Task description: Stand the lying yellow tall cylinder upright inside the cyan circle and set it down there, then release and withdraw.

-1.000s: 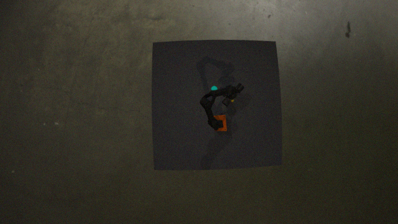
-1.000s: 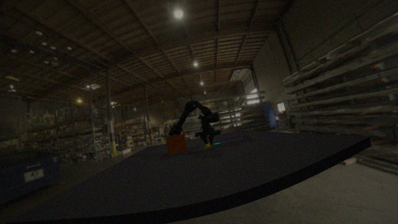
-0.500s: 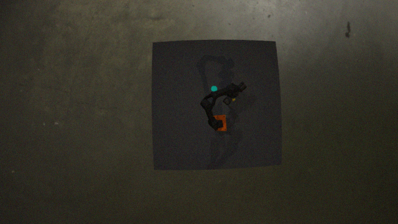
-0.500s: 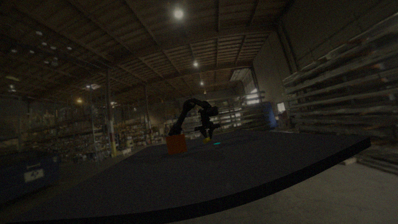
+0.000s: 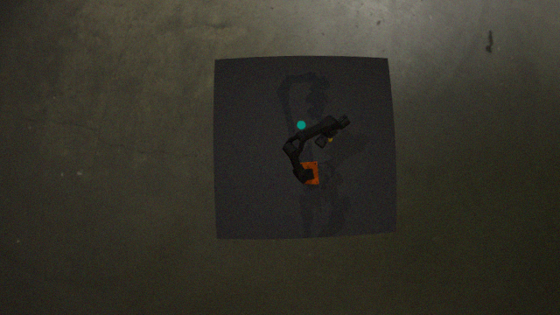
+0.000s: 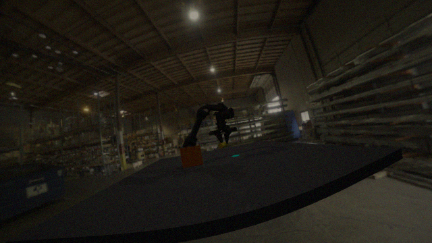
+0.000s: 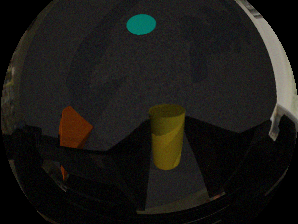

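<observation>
Now: the yellow cylinder 2 cm behind my gripper tip and 1 cm to the right of it. Round my gripper tip: cyan circle: 12 cm to the left, 12 cm below, 11 cm ahead.
</observation>
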